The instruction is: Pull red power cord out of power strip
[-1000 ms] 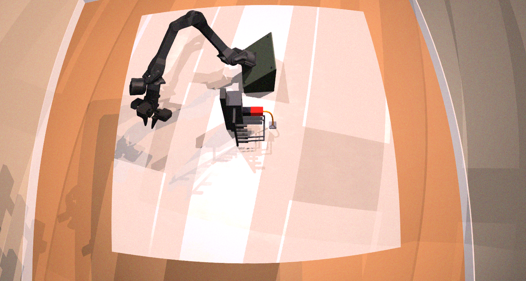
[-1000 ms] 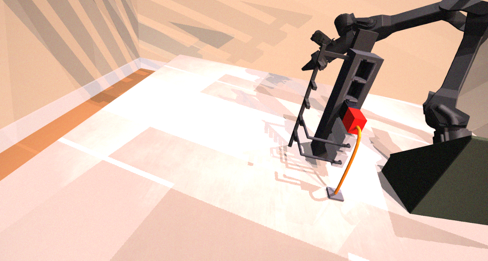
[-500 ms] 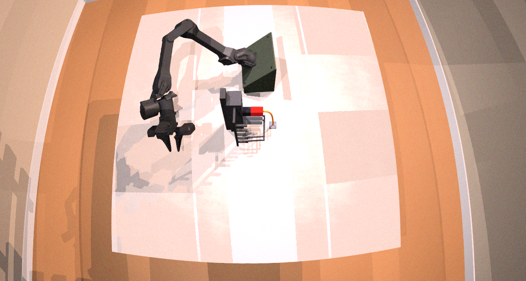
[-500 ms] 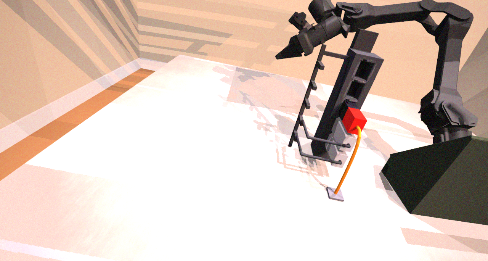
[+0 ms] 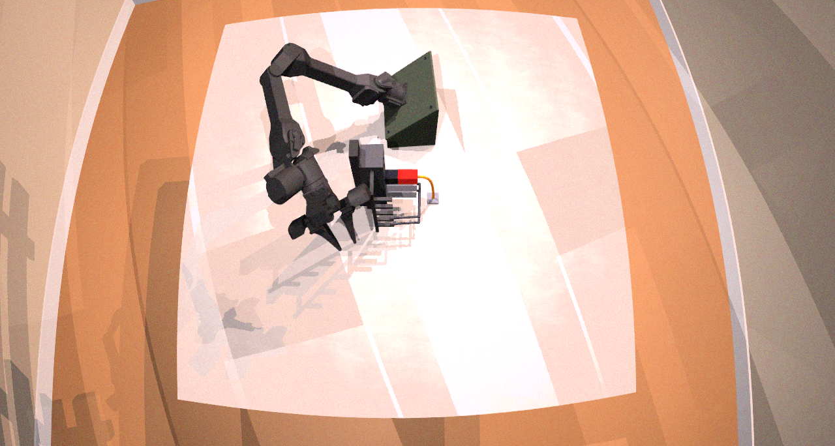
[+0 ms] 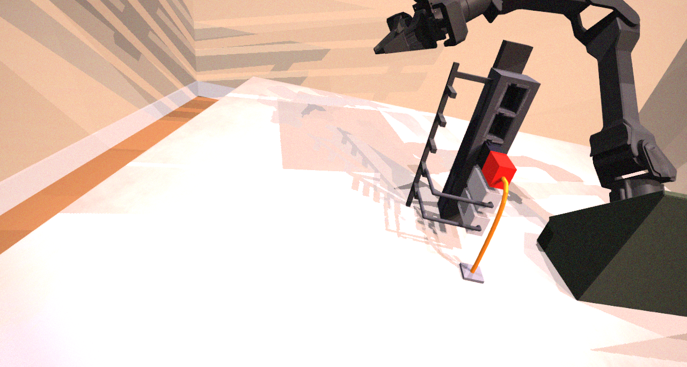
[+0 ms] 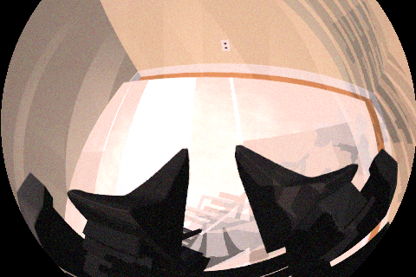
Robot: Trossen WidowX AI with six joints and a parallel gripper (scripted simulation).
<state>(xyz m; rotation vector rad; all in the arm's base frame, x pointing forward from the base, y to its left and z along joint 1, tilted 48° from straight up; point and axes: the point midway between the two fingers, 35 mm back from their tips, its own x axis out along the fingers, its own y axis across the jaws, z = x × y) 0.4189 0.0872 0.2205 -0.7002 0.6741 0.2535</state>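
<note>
Now: the red plug 200 mm behind my gripper tip, 100 mm to the left of it and 100 mm below it.
</note>
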